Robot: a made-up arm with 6 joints.
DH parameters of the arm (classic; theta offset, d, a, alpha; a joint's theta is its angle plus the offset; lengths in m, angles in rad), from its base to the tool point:
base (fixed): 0 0 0 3.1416
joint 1: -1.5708 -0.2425 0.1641 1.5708
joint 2: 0 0.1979 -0.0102 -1.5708
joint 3: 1.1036 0 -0.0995 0
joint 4: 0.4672 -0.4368 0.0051 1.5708
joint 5: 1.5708 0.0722 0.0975 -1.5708
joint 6: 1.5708 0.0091 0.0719 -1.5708
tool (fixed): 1.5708 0.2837 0 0
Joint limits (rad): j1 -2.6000..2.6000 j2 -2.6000..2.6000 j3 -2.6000..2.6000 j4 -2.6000..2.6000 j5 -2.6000..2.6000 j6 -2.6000..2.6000
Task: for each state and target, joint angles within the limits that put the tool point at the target. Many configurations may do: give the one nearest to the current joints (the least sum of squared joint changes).
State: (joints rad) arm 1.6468 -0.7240 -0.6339 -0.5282 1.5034 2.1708
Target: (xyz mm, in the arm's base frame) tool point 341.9 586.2 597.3
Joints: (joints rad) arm 2.2483 -0.5459 -0.3050 -0.5469 1.5501 2.3339
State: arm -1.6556 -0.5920 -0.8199 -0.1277 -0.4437 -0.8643
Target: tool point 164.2 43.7 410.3
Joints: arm -1.7712 -0.6939 -0.9794 -0.2317 -0.4433 -1.3317
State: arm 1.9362 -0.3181 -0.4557 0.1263 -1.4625 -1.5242
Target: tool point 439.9 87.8 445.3
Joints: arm 1.4761 0.4549 -0.9057 -0.4653 -1.1828 -2.2029
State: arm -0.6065 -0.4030 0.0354 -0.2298 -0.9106 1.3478
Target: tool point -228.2 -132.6 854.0
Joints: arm -0.8632 -0.5114 0.5456 -0.1068 -0.3673 0.8291
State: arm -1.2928 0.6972 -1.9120 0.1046 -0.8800 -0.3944
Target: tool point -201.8 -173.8 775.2
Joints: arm -1.6422 0.6149 -1.6405 0.3438 -1.3645 -0.1261
